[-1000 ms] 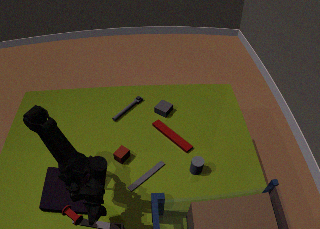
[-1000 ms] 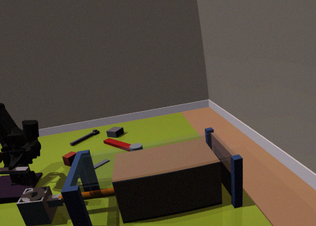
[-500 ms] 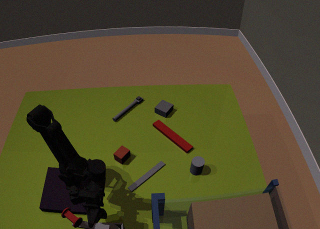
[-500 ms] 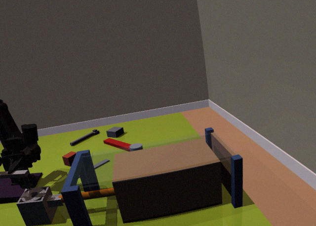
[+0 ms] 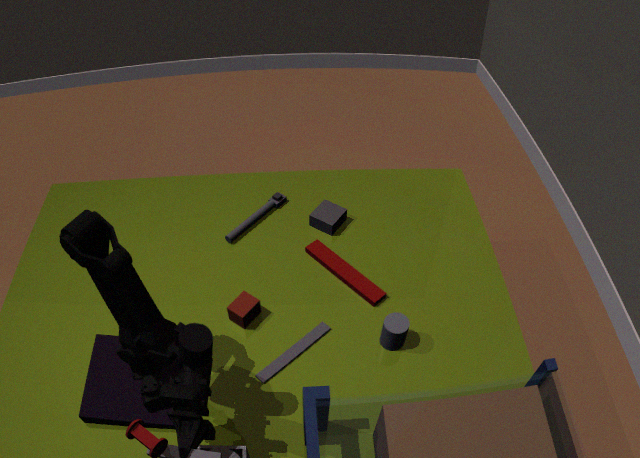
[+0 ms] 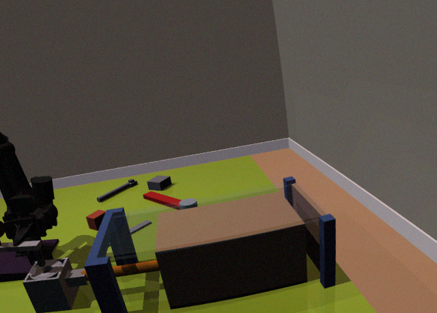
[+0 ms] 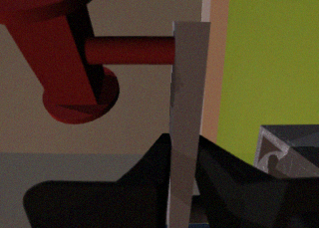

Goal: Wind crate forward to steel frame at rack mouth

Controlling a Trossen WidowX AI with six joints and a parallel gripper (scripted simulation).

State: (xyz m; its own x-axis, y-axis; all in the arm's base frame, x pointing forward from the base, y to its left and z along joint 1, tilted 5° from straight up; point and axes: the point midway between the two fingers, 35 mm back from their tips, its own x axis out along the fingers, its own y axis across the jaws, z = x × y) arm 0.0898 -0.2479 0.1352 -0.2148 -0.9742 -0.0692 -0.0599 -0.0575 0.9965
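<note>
My gripper tip is now 5 cm past the red crank grip, 2 cm to the right of it and 4 cm below it. Round my gripper tip: winch handle (1 cm behind, 1 cm to the left, 1 cm above); blue steel frame (21 cm ahead, 2 cm to the right, 5 cm below); grey winch (3 cm ahead, 1 cm to the right, 13 cm below).
</note>
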